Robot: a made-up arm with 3 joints. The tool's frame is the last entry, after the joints. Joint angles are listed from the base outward. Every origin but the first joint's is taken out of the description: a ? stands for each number. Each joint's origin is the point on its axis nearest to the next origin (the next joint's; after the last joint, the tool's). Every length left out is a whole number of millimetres.
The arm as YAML. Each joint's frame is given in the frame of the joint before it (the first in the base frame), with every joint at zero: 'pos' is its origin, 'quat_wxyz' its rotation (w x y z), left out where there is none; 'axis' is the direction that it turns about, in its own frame. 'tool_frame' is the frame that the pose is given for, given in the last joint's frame.
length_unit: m
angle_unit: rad
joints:
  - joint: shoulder
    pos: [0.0, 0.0, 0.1]
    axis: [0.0, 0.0, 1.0]
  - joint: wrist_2
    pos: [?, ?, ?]
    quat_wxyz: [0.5, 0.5, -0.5, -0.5]
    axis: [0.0, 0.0, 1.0]
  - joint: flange
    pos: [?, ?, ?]
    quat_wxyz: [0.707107, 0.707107, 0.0, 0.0]
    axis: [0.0, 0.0, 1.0]
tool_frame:
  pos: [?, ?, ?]
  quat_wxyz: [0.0, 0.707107, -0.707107, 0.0]
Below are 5 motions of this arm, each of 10 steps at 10 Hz.
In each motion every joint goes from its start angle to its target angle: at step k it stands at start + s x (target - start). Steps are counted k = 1, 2, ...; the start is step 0. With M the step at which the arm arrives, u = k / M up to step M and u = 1 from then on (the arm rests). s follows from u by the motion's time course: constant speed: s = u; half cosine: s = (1 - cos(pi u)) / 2; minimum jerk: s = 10 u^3 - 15 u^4 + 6 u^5.
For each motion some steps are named. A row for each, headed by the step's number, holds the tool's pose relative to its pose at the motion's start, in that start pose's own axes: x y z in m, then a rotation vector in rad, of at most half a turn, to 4 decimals.
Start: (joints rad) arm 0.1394 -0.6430 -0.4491
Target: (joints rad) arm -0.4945 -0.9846 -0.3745
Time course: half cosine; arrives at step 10
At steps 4, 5, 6, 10:
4: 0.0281 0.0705 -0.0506 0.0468 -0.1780 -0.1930
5: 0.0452 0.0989 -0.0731 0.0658 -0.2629 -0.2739
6: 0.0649 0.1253 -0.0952 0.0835 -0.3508 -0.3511
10: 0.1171 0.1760 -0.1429 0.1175 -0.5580 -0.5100

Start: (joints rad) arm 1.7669 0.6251 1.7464
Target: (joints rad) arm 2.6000 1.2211 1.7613
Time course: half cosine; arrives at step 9
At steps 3, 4, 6, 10:
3: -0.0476 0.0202 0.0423 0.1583 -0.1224 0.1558
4: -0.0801 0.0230 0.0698 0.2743 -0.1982 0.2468
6: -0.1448 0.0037 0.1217 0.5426 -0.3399 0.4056
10: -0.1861 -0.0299 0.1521 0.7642 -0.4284 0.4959

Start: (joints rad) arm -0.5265 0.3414 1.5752
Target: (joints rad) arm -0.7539 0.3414 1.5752
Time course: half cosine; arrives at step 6
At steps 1, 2, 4, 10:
1: 0.0020 -0.0025 -0.0007 -0.0051 0.0000 -0.0144
2: 0.0073 -0.0094 -0.0026 -0.0190 -0.0001 -0.0536
4: 0.0204 -0.0296 -0.0072 -0.0571 -0.0003 -0.1607
10: 0.0261 -0.0402 -0.0092 -0.0761 -0.0003 -0.2143

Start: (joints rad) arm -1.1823 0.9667 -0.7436
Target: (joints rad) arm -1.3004 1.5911 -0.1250
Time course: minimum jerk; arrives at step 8
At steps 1, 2, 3, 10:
1: 0.0046 0.0022 0.0007 -0.0064 0.0079 -0.0110
2: 0.0300 0.0131 0.0033 -0.0422 0.0500 -0.0706
3: 0.0800 0.0302 0.0019 -0.1188 0.1277 -0.1859
10: 0.2644 0.0301 -0.0739 -0.5265 0.3731 -0.6320

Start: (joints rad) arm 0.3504 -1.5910 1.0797
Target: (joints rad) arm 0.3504 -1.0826 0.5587
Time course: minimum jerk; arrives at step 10
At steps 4, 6, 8, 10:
4: -0.0708 -0.0145 -0.0188 -0.0877 -0.1357 0.1650
6: -0.1414 -0.0454 -0.0556 -0.2163 -0.2737 0.3520
8: -0.1822 -0.0767 -0.0872 -0.3249 -0.3583 0.4813
10: -0.1901 -0.0846 -0.0946 -0.3510 -0.3756 0.5096

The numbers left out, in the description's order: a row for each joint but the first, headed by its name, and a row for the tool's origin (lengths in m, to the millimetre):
wrist_2: -0.22 -0.11 0.0
flange: 0.19 0.1 0.0
tool: -0.36 0.1 0.0

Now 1 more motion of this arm.
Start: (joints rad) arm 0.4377 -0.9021 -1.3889
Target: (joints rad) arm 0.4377 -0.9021 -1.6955
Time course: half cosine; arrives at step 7
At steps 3, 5, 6, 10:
3: -0.0421 -0.0144 0.0000 0.0000 0.0000 0.1192
5: -0.0856 -0.0357 0.0000 0.0000 0.0000 0.2489
6: -0.0992 -0.0439 0.0000 0.0000 0.0000 0.2914
10: -0.1040 -0.0470 0.0000 0.0000 0.0000 0.3066

